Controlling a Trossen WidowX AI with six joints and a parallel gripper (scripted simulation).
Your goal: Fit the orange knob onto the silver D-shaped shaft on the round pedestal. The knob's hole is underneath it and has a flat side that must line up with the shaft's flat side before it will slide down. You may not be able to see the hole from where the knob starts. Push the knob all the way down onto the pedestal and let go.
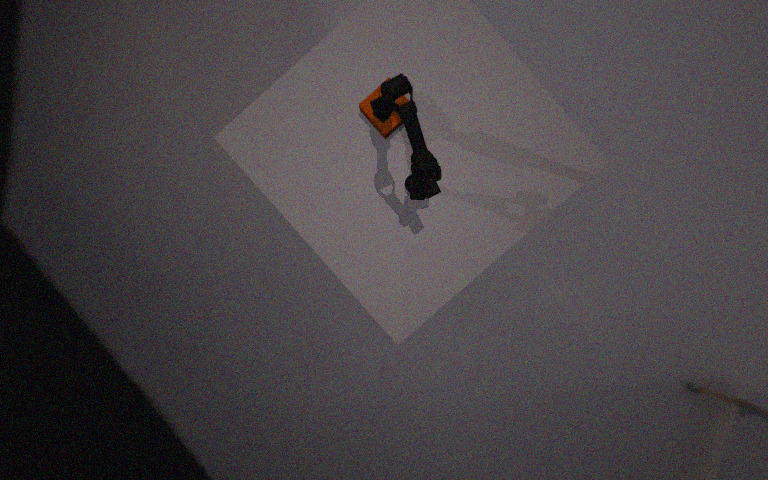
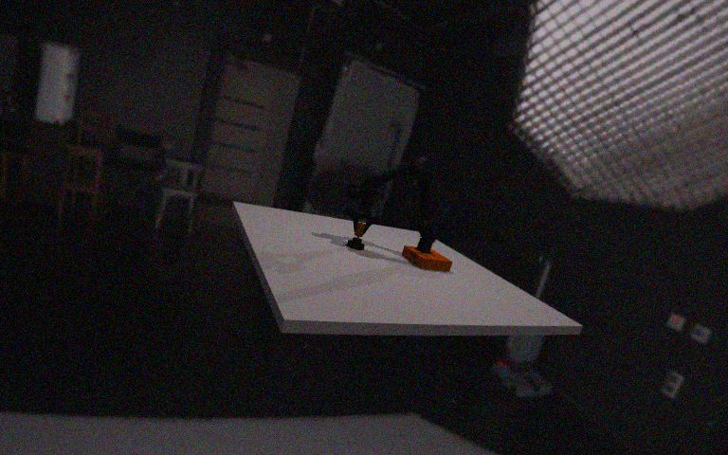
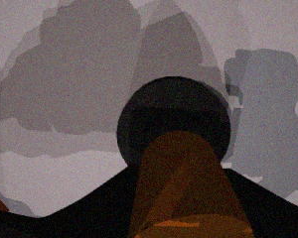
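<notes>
Right now the pedestal with D-shaped shaft is 40 mm below my gripper tip. Round my gripper tip: orange knob: 30 mm above.
</notes>
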